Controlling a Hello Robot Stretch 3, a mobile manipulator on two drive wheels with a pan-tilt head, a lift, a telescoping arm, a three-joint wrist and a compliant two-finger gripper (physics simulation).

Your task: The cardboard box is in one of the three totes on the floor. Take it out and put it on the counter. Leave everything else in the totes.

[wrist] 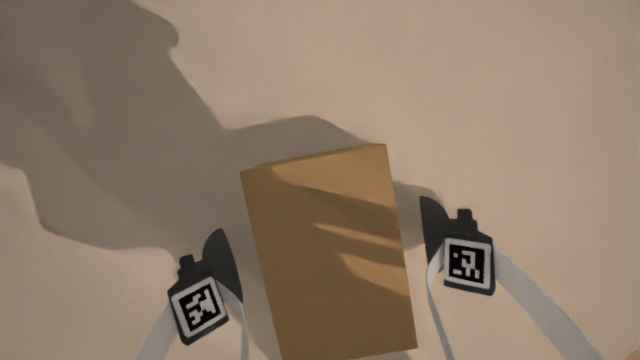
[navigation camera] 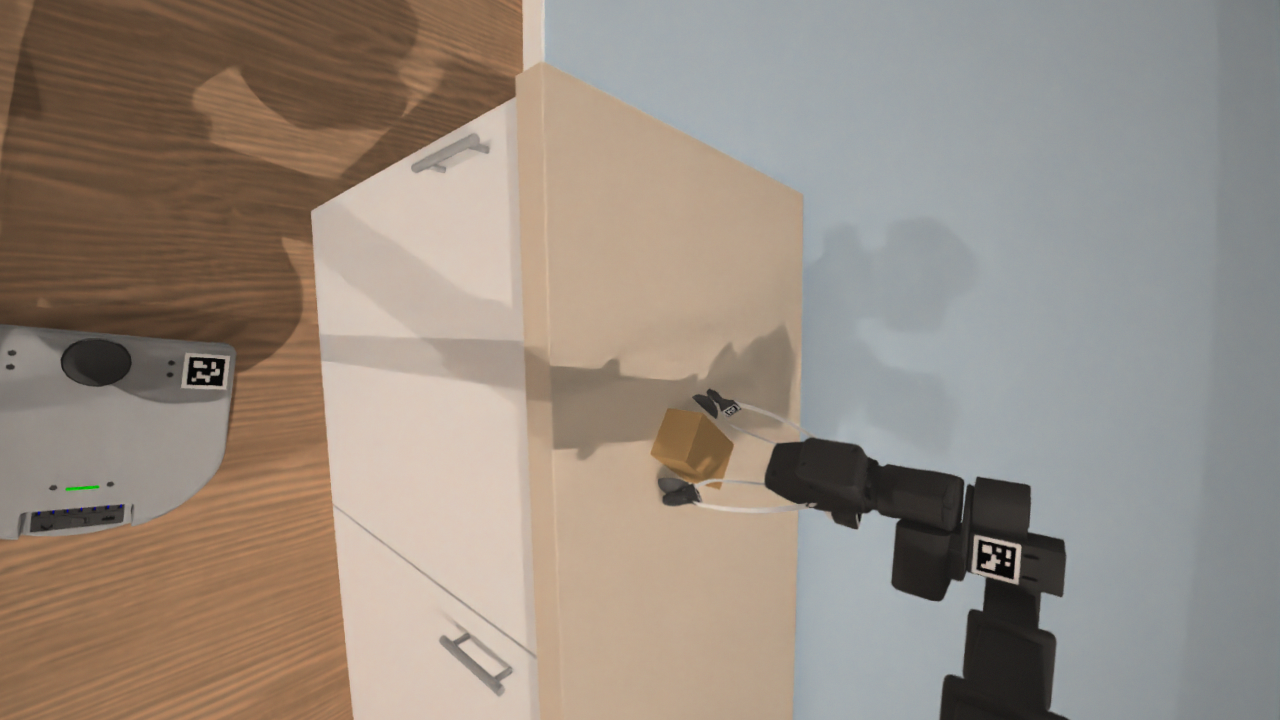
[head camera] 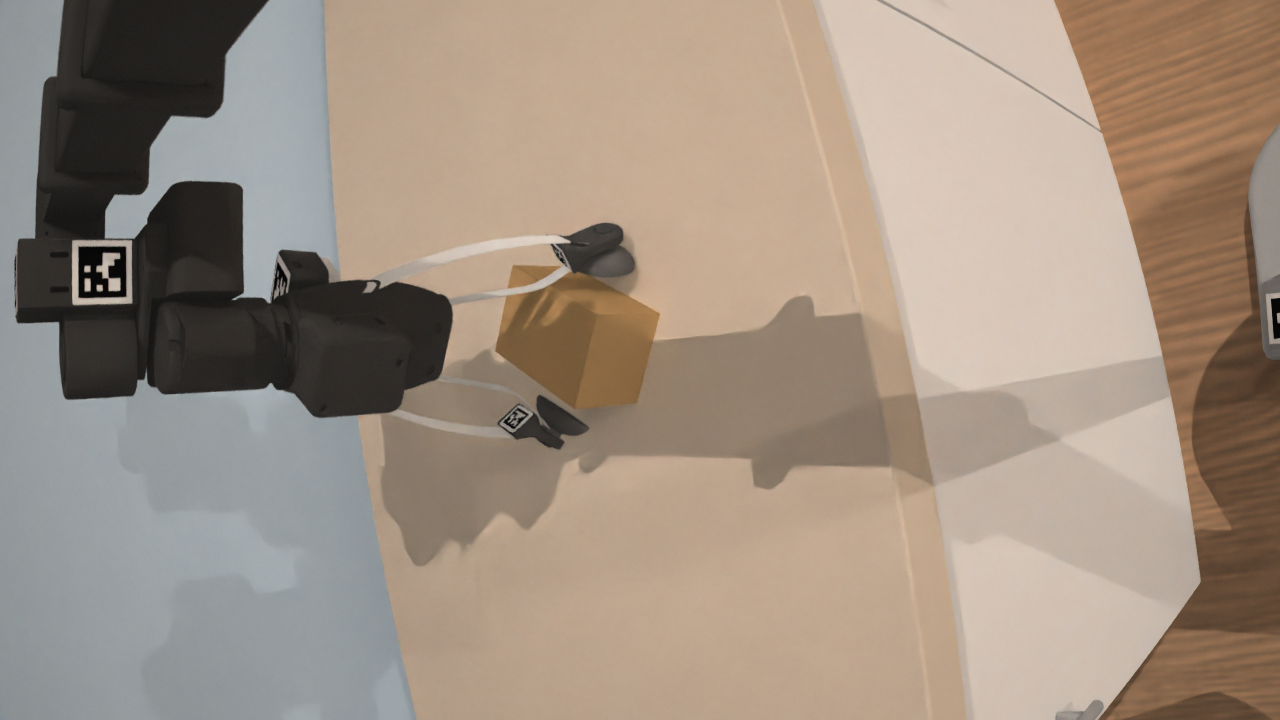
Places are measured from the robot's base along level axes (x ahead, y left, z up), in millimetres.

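Pixels of known places: gripper, between the fingertips: (navigation camera: 678, 440) (head camera: 603, 341); robot's base, origin of its link: (navigation camera: 98, 359).
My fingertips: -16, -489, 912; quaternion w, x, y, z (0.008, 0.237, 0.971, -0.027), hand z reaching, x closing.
Ahead of a thing's pixels: the offset from my fingertips to its top centre, as dx, dy, dz. "spot": to the spot under its first point. Level surfaces: height alone.
The cardboard box {-6, -1, +48} (head camera: 581, 344) (navigation camera: 691, 445) (wrist: 330, 250) is a plain brown block resting on the tan counter {dz -2} (head camera: 680, 161) (navigation camera: 662, 223) (wrist: 540, 100), well back from its front edge. My gripper (head camera: 586, 340) (navigation camera: 693, 447) (wrist: 323, 238) is open, with one fingertip on each side of the box. In the wrist view a gap shows between each fingertip and the box. The three totes do not show in these views.
White cabinet fronts {spot: -39, +169, -281} (head camera: 1011, 268) (navigation camera: 420, 394) with bar handles (navigation camera: 476, 662) stand below the counter's front edge. A blue wall (head camera: 268, 465) (navigation camera: 1029, 134) rises behind the counter. My grey base (navigation camera: 107, 438) stands on the wooden floor {dz -912} (navigation camera: 179, 608) in front of the cabinet.
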